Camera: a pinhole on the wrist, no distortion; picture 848 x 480 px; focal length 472.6 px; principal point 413.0 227.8 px. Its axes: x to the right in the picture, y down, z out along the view. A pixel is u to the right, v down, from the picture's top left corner.
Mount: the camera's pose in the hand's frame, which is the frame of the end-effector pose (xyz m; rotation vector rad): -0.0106 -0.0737 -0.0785 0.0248 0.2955 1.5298
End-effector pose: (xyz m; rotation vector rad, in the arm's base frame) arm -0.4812 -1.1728 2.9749 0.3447 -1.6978 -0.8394
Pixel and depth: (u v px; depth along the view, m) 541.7 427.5 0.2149
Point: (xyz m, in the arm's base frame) -0.5872 -1.0739 2.9397
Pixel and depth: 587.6 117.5 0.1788
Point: -0.5670 -1.1754 3.0304
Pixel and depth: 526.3 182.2 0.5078
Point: -0.8537 -1.0382 3.1322
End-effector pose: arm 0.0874 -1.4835 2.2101 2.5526 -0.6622 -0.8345
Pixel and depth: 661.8 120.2 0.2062
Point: 0.0655 -1.5980 2.1365
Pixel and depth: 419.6 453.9 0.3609
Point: -0.1775 -1.4873 2.0289
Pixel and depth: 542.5 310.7 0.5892
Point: -0.2659 -1.7405 1.9317
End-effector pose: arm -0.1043 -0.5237 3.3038 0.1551 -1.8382 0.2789
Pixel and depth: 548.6 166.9 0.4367
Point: -0.4593 -0.4863 3.3395
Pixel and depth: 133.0 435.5 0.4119
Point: -0.3838 -0.8620 3.1238
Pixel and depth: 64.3 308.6 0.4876
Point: -0.4566 -0.9797 3.2214
